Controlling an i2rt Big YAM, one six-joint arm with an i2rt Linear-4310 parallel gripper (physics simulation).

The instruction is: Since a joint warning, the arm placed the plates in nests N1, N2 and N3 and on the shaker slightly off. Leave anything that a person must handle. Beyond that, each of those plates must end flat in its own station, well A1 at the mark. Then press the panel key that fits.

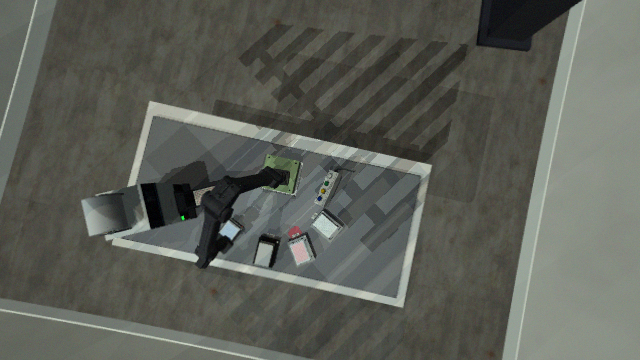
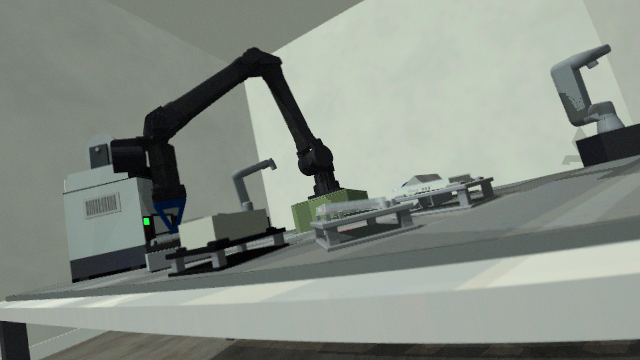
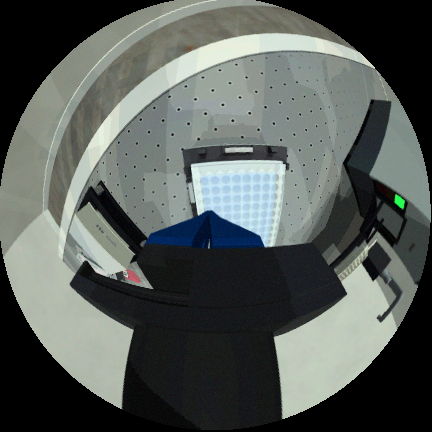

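Note:
My gripper (image 3: pixel 209 216) (image 2: pixel 170 218) has blue fingers and is shut on nothing. It hangs just above the near edge of a white plate with blue wells (image 3: pixel 241 193) (image 1: pixel 229 230), which lies in a dark nest (image 3: pixel 235 150) at the table's front left. To its side a beige plate (image 1: pixel 264 253) (image 2: pixel 223 226) (image 3: pixel 105 238) sits in a black nest. A pink plate (image 1: pixel 300 251) has a red tag (image 1: pixel 294 231) beside it. A white plate (image 1: pixel 326 225) lies further right. The key panel (image 1: pixel 326 187) carries green, yellow and blue keys.
A grey machine with a green light (image 1: pixel 154 206) (image 2: pixel 103 223) (image 3: pixel 398 201) stands close to the left of the gripper. The arm's green base block (image 1: pixel 293 172) (image 2: pixel 328 208) is behind the nests. The table's front edge (image 1: pixel 277 273) is near the plates.

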